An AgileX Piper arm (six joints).
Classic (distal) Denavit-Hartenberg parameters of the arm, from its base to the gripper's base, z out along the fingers. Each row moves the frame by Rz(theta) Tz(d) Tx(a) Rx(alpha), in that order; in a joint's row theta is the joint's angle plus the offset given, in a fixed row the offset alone. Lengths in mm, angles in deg.
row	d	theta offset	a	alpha
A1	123	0	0	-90
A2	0	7.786	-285.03	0
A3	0	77.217	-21.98	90
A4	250.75	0	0	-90
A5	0	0	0	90
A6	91	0	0	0
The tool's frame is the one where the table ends.
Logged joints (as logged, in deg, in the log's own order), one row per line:
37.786 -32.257 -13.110 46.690 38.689 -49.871
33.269 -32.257 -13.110 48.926 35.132 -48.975
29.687 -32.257 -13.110 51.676 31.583 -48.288
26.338 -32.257 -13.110 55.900 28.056 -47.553
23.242 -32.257 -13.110 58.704 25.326 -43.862
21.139 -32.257 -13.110 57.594 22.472 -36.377
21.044 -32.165 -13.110 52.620 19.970 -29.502
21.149 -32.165 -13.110 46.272 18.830 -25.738
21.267 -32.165 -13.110 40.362 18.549 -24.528
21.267 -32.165 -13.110 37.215 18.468 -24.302
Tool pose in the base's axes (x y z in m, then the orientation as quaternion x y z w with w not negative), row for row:
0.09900 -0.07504 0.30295 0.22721 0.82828 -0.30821 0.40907
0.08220 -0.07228 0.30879 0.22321 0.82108 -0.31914 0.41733
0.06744 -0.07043 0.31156 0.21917 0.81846 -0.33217 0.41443
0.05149 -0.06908 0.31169 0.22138 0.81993 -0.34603 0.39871
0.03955 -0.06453 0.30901 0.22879 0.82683 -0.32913 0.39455
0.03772 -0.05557 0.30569 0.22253 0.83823 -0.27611 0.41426
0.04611 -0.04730 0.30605 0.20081 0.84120 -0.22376 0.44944
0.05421 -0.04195 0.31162 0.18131 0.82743 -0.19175 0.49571
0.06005 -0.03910 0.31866 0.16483 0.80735 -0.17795 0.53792
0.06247 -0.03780 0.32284 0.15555 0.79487 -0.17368 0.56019
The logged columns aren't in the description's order. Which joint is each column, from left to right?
Columns, left to right: A2, A3, A1, A5, A6, A4.
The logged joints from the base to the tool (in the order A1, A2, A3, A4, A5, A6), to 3 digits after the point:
-13.110 37.786 -32.257 -49.871 46.690 38.689
-13.110 33.269 -32.257 -48.975 48.926 35.132
-13.110 29.687 -32.257 -48.288 51.676 31.583
-13.110 26.338 -32.257 -47.553 55.900 28.056
-13.110 23.242 -32.257 -43.862 58.704 25.326
-13.110 21.139 -32.257 -36.377 57.594 22.472
-13.110 21.044 -32.165 -29.502 52.620 19.970
-13.110 21.149 -32.165 -25.738 46.272 18.830
-13.110 21.267 -32.165 -24.528 40.362 18.549
-13.110 21.267 -32.165 -24.302 37.215 18.468

